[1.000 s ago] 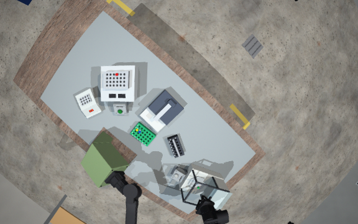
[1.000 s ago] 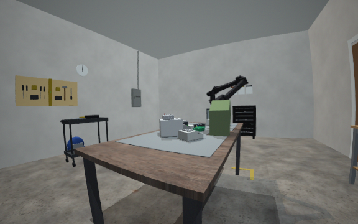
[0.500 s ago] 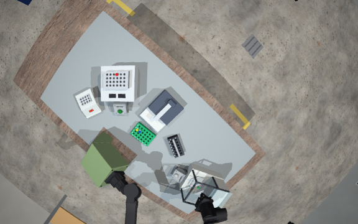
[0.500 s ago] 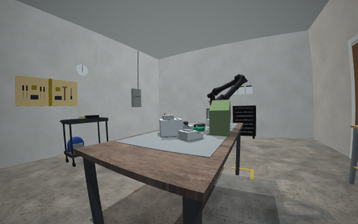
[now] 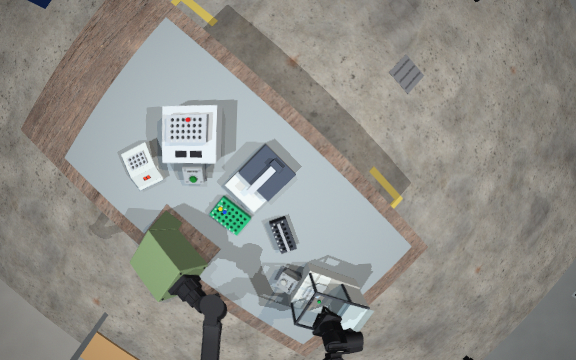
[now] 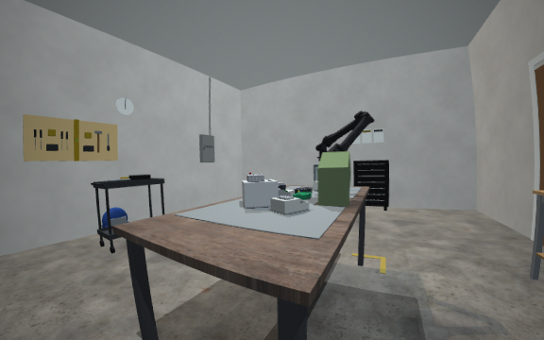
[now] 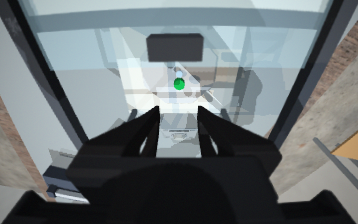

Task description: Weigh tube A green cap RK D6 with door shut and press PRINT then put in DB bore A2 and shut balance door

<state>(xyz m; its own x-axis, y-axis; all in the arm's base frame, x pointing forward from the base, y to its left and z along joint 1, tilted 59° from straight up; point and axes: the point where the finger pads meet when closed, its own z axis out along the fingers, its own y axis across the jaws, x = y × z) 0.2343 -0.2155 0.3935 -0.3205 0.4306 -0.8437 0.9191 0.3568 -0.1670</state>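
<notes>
Right now the green-capped tube is 9 cm below my hand. From my hand the other things lie so: sliding door 8 cm to the right, 3 cm ahead, 2 cm above; then white print key 14 cm to the left, 12 cm below, 5 cm behind; then balance pan 11 cm below.
</notes>
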